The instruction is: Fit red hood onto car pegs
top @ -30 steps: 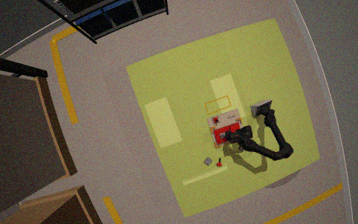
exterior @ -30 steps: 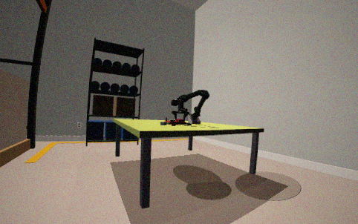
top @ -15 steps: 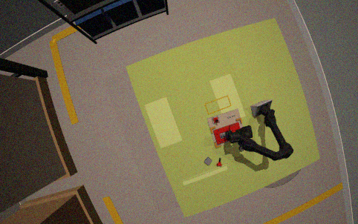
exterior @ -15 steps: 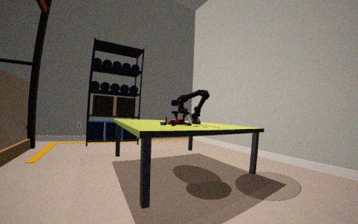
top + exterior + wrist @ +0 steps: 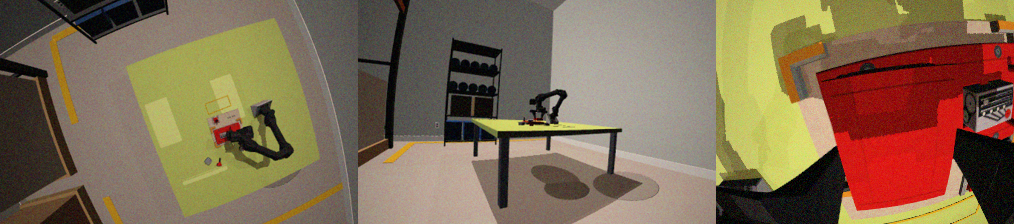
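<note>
My gripper tip is now 90 mm short of the grey engine block and 20 mm above it. The rest, counted from my gripper tip: red hood 10 mm above; jig 50 mm ahead, 20 mm to the right, 40 mm below.
</note>
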